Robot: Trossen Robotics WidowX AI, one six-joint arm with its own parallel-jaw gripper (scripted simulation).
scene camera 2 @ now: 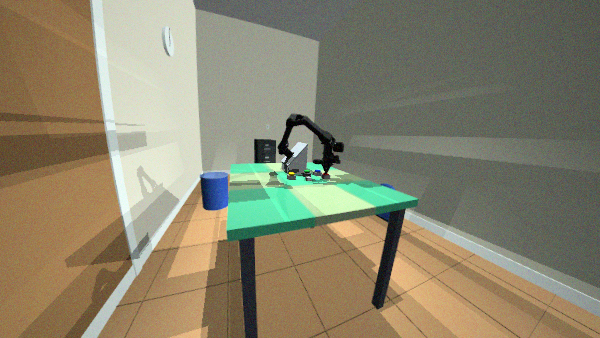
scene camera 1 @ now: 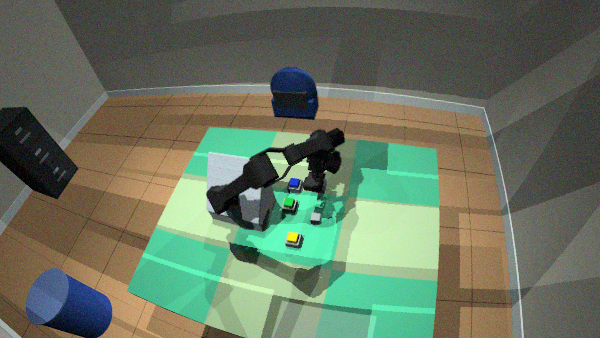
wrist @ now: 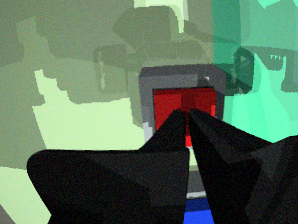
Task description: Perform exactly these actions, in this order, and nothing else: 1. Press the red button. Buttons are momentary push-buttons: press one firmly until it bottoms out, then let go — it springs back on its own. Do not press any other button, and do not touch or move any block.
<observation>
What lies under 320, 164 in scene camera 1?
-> The gripper.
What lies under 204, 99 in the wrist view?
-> A red button.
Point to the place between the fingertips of the gripper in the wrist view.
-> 184, 117
</observation>
